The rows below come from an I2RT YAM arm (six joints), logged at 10 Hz.
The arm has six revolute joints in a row. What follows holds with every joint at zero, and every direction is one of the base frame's. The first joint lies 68 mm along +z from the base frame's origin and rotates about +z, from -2.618 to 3.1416 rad. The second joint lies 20 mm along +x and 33.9 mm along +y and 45.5 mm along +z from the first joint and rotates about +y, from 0 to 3.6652 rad. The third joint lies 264 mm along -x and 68.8 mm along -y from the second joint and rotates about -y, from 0 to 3.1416 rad. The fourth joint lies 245 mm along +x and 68.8 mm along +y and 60 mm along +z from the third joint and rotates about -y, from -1.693 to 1.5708 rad. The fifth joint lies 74 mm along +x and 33.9 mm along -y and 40.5 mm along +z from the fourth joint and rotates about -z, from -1.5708 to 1.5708 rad. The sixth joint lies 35.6 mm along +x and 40.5 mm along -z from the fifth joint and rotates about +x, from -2.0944 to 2.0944 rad. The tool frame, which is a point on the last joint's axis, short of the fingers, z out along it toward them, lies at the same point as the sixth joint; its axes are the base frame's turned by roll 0, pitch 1.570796 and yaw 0 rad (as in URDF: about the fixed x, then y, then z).
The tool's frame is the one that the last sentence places.
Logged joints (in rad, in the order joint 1, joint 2, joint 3, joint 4, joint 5, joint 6), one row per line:
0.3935, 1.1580, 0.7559, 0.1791, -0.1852, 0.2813
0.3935, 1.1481, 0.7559, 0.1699, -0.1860, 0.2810
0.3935, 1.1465, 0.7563, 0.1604, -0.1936, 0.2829
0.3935, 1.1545, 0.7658, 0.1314, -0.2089, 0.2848
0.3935, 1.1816, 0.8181, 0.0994, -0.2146, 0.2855
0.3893, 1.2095, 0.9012, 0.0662, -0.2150, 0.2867
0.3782, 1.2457, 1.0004, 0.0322, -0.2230, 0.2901
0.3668, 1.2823, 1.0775, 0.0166, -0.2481, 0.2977
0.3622, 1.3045, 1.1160, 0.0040, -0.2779, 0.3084
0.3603, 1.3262, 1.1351, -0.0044, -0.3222, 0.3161
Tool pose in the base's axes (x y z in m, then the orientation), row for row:
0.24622, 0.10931, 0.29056, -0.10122, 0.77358, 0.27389, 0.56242
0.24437, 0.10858, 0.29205, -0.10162, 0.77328, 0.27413, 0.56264
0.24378, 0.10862, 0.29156, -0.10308, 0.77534, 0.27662, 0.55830
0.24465, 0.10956, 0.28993, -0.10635, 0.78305, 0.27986, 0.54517
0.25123, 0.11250, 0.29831, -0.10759, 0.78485, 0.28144, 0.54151
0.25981, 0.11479, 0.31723, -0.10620, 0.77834, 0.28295, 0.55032
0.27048, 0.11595, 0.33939, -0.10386, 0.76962, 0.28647, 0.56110
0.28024, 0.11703, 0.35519, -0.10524, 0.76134, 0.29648, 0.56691
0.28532, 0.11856, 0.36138, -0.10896, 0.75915, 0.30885, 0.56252
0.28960, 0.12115, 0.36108, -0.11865, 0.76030, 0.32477, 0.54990
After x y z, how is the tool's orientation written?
As a quaternion, x y z w.
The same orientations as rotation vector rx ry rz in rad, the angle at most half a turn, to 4 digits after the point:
-0.2383, 1.8215, 0.6449
-0.2393, 1.8207, 0.6454
-0.2431, 1.8288, 0.6525
-0.2522, 1.8573, 0.6638
-0.2556, 1.8645, 0.6686
-0.2513, 1.8421, 0.6697
-0.2447, 1.8132, 0.6749
-0.2473, 1.7893, 0.6968
-0.2566, 1.7875, 0.7272
-0.2809, 1.7997, 0.7688

